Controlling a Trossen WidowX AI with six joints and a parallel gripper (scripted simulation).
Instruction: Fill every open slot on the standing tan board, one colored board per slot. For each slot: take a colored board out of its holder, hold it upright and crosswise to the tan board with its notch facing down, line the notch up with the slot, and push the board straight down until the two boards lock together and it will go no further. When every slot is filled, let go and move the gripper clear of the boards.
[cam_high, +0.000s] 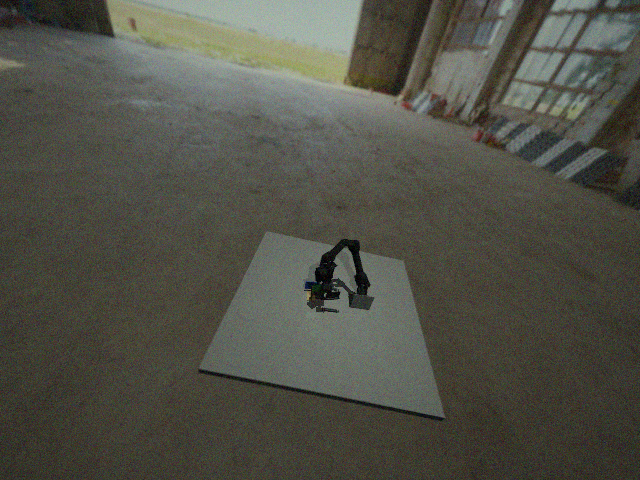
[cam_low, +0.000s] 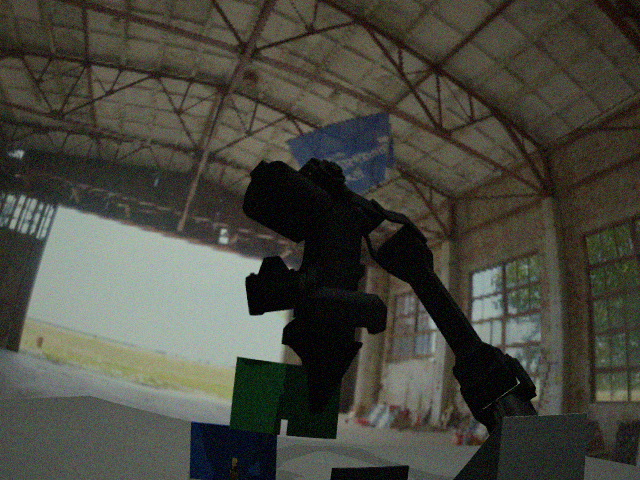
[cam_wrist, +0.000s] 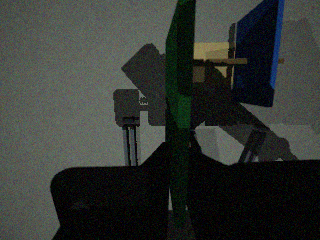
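My gripper tip is 11 cm above the tan board, 7 cm to the left of it and 7 cm short of it. From my gripper tip the other things lie so: green board 3 cm ahead; dark flat piece 11 cm below, 8 cm behind, 6 cm to the right; blue board 9 cm to the right, 8 cm below, 7 cm ahead.
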